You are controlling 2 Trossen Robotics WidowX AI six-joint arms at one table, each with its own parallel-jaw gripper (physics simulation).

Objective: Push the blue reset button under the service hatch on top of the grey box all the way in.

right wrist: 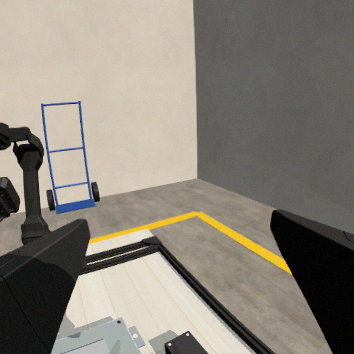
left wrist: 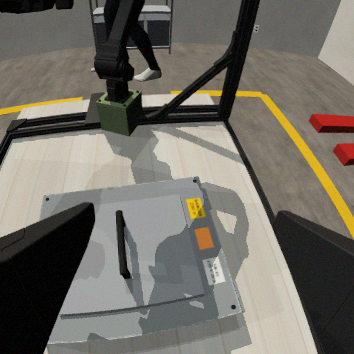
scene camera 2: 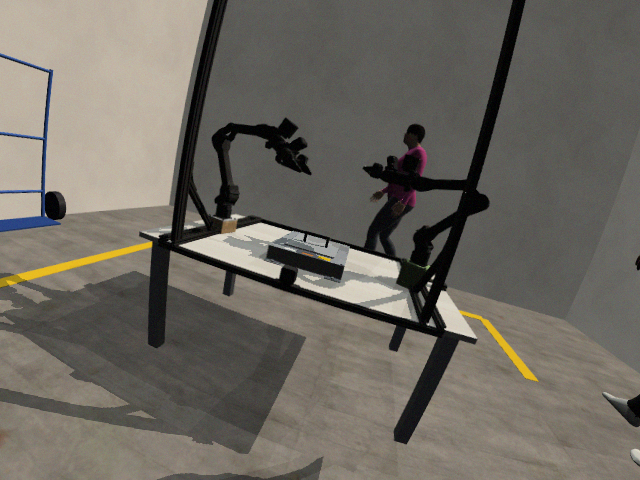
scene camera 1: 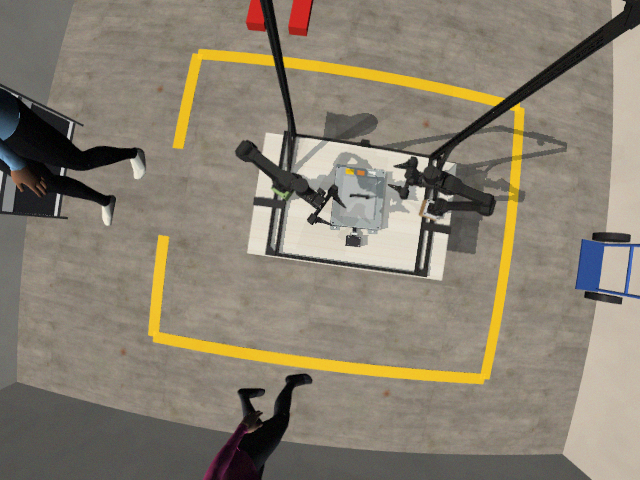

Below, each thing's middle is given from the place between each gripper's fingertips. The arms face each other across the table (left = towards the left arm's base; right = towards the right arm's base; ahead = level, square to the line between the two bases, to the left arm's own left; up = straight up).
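I find the service hatch (scene camera 1: pixel 358 193) 17 cm behind my right hand, 12 cm to the left of it and 35 cm below it.
As for my left gripper, I see it 100 mm to the left of the service hatch, 70 mm short of it and 260 mm above it.
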